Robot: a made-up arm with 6 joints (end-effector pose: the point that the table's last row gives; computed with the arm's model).
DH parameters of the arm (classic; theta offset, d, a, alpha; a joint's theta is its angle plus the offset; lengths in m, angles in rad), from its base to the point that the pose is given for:
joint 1: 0 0.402 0 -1.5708
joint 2: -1.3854 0 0.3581 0
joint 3: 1.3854 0 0.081 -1.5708
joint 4: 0 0.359 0 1.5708
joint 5: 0 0 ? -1.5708
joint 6: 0 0.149 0 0
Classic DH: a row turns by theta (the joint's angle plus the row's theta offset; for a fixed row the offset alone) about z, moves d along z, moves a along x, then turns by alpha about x.
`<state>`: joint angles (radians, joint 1 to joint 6).
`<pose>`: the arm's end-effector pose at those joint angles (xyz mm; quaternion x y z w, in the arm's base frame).
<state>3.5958 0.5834 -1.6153 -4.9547 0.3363 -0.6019</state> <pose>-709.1 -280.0 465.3 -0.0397 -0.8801 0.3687 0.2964</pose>
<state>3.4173 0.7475 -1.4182 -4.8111 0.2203 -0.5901</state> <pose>-683.0 -108.8 255.4 -0.2469 -0.9099 0.2598 0.2087</pose>
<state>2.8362 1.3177 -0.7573 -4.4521 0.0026 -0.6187</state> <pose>-90.4 146.6 -31.4 0.6616 0.6971 0.1199 0.2488</pose>
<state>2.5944 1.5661 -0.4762 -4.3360 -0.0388 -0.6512</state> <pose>125.5 57.2 73.0 0.6725 0.5221 0.2061 0.4824</pose>
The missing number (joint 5, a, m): 0.117
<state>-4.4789 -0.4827 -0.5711 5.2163 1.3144 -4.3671</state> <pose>16.3 364.8 514.7 -0.8631 -0.1438 -0.4833 0.0272</pose>
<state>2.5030 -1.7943 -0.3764 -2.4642 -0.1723 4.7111</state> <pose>-100.2 -35.5 638.9 -0.5138 -0.1142 0.6296 0.5715</pose>
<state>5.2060 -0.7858 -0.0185 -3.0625 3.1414 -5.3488</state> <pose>32.6 -80.2 694.2 -0.3220 -0.2224 -0.1019 0.9146</pose>
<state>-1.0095 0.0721 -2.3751 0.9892 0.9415 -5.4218</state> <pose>280.6 -365.2 1149.3 -0.4256 0.5360 -0.5875 0.4318</pose>
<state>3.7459 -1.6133 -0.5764 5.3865 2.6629 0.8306</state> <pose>14.3 173.6 594.1 -0.4240 -0.8335 -0.3531 0.0278</pose>
